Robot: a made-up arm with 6 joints.
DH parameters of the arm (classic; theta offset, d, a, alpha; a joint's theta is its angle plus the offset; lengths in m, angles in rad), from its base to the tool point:
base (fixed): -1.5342 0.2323 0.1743 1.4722
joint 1: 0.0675 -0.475 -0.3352 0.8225
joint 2: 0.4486 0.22 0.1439 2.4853
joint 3: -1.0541 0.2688 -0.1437 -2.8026
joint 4: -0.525 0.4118 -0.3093 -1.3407
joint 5: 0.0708 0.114 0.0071 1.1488
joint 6: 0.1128 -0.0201 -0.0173 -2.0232
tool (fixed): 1.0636 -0.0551 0 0
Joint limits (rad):
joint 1: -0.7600..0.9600
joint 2: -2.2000..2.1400
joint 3: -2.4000..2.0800
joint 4: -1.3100..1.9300
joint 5: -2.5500..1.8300
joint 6: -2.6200..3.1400
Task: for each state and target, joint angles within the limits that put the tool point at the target. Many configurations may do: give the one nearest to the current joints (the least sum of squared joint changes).
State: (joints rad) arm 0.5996 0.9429 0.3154 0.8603 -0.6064 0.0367
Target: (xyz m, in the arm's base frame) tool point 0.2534 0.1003 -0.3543
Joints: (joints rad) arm -0.0948 0.9605 0.6711 0.6176 -0.6002 0.0500
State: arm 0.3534 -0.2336 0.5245 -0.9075 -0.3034 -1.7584
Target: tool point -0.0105 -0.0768 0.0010
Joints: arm 0.9600 -0.1608 0.8588 -1.2989 0.4192 -1.5392
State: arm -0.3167 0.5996 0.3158 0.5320 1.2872 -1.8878
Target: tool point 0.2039 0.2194 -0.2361
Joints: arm -0.4854 1.3550 0.6056 0.7003 1.2790 -1.9295
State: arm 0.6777 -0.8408 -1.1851 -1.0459 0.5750 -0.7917
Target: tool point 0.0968 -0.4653 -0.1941
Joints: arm 0.9600 -0.8236 -1.3280 -0.7730 0.5794 -0.7870
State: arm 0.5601 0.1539 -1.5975 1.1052 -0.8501 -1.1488
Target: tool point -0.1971 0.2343 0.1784
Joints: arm 0.9257 0.8538 -1.8322 1.1299 -0.8042 -1.1308
